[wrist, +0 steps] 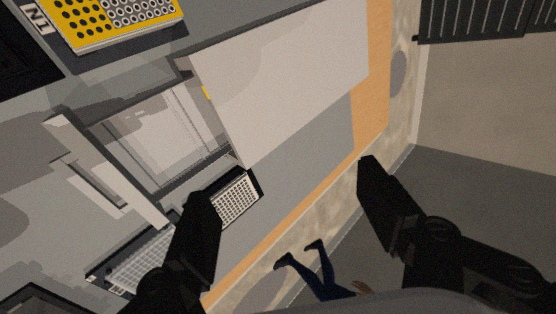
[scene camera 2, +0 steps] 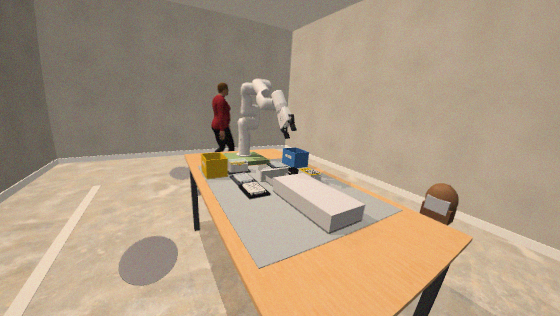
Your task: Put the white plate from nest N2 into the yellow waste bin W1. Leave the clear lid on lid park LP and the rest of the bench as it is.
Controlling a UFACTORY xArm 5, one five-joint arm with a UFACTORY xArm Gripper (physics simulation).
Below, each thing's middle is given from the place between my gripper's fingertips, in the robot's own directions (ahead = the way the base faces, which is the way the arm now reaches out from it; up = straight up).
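Labels:
Nest N4 (wrist: 129,248): well below my hand, a good way behind, some way to the right. Drawer (wrist: 145,150): 30 mm to the right of my hand, 260 mm below. Going by their middles, drawer nearest to my hand of the things named here.

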